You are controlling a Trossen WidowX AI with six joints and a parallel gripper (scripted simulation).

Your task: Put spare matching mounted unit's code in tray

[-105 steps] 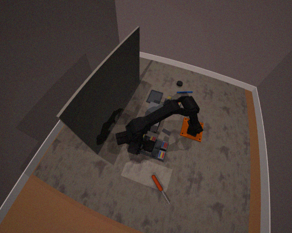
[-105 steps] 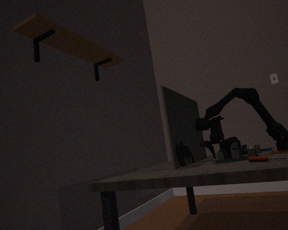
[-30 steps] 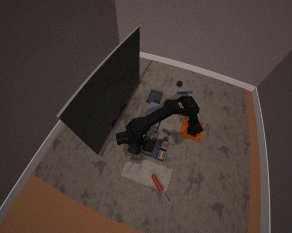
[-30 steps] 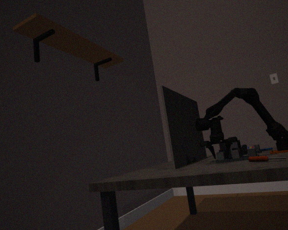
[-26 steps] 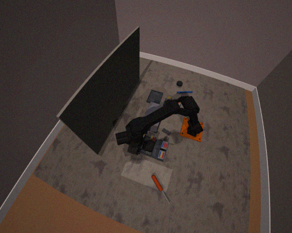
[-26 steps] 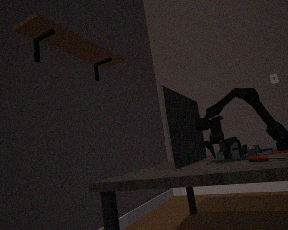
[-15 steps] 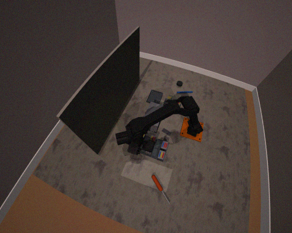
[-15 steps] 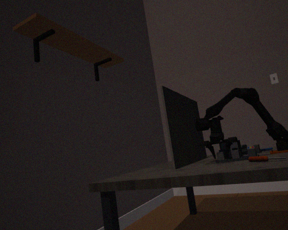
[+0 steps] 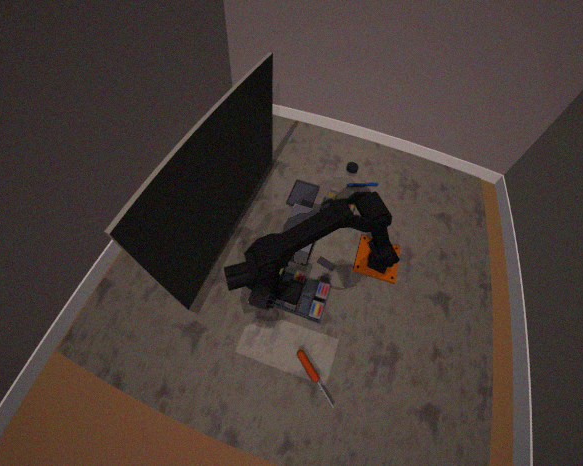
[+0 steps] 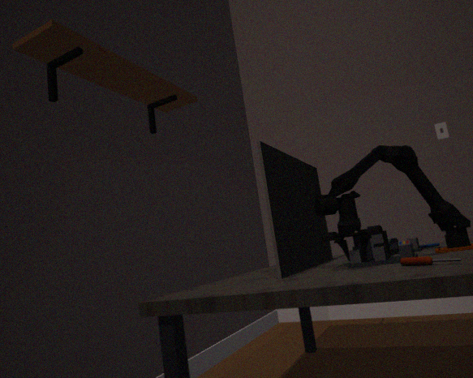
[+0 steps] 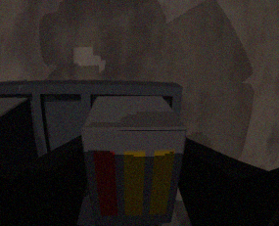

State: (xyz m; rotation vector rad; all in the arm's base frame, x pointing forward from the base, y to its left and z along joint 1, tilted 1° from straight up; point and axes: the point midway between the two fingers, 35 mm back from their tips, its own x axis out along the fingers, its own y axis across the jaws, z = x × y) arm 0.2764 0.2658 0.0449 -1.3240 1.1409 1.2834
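Now: gripper tip 8 cm short of the grey tray, 41 cm to the left of it and 2 cm above it. From my gripper tip the other things lie so: grey spare rack: 7 cm behind, 4 cm to the right, 1 cm below; then blue pen: 12 cm behind, 58 cm to the right, 1 cm below; then tall black panel: 24 cm ahead, 18 cm to the right, 21 cm above.
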